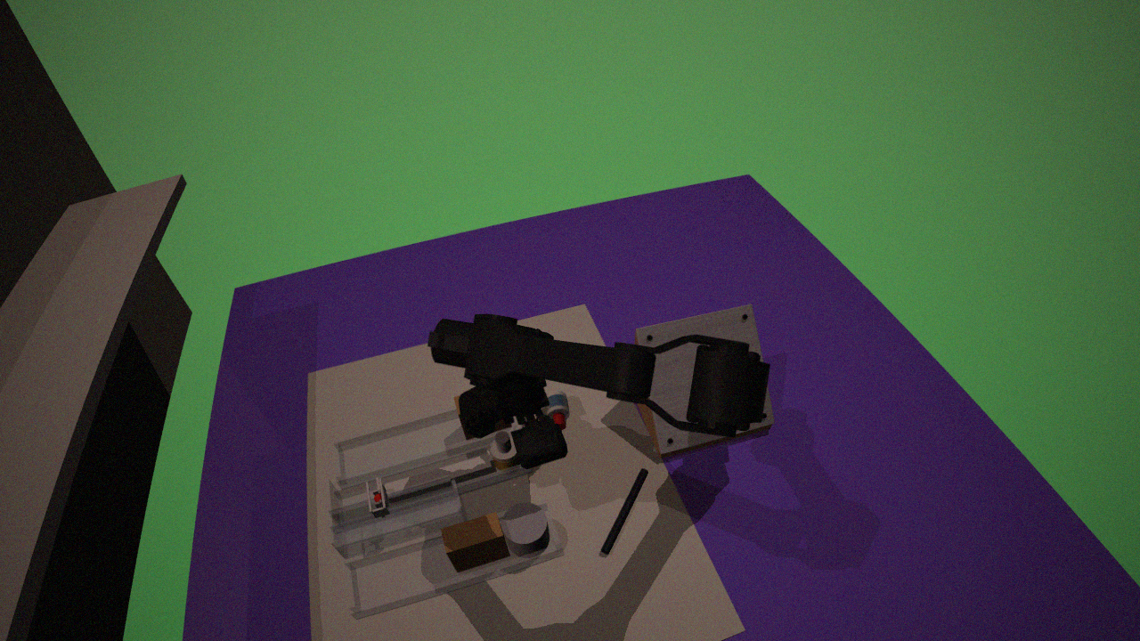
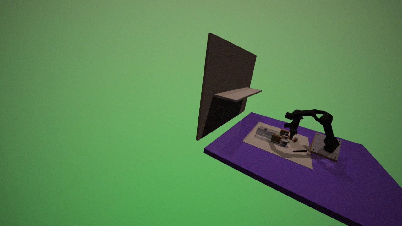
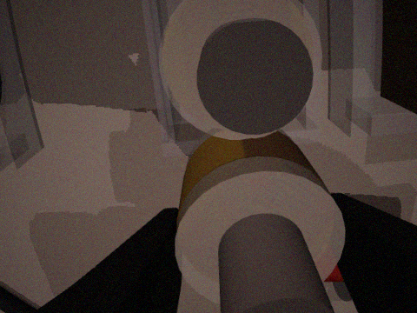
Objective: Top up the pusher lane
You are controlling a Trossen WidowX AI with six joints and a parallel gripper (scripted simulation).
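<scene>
The wide grey cylinder lies 2 cm ahead of my gripper tip, 13 cm to the left of it and 2 cm below it. The rest, counted from my gripper tip: black rod 12 cm behind, 12 cm to the left, 5 cm below; red mark 22 cm ahead, 8 cm to the left, 2 cm above; sprung lane 18 cm ahead, 6 cm to the left, 3 cm below.
</scene>
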